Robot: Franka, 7 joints.
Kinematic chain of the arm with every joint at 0, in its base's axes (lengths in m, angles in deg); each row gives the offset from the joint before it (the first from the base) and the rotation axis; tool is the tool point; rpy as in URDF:
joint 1: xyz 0 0 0.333 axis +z
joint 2: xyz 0 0 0 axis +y
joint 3: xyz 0 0 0.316 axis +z
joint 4: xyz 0.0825 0 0 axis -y
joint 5: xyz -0.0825 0 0.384 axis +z
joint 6: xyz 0 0 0 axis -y
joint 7: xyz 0.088 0 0 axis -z
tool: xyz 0 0 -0.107 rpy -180 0 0
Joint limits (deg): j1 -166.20..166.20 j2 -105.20..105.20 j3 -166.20..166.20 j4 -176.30..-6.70 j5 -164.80..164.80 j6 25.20..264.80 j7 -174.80..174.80
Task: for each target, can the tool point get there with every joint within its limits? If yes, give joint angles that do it. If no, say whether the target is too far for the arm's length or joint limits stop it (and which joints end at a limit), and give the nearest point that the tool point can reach.
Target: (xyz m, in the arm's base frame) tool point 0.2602 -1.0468 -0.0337
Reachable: no: too far | nearest point 0.1959 -0.7883 0.0569 | short by 0.281 m
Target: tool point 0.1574 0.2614 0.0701
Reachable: yes | joints 105.79 51.69 -45.29 -161.13 -36.52 224.30 -94.05
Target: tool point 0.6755 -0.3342 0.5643
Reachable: yes | joints 131.54 -66.06 -115.47 -24.29 30.25 85.50 100.56
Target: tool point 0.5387 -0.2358 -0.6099
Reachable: no: too far | nearest point 0.4366 -0.1911 -0.3244 | short by 0.307 m
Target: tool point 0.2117 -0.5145 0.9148
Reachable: yes | joints -87.63 22.67 56.66 -39.27 81.89 194.68 63.83
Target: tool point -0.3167 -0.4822 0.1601
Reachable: yes | joints -110.18 54.38 0.68 -99.57 81.34 235.68 144.04
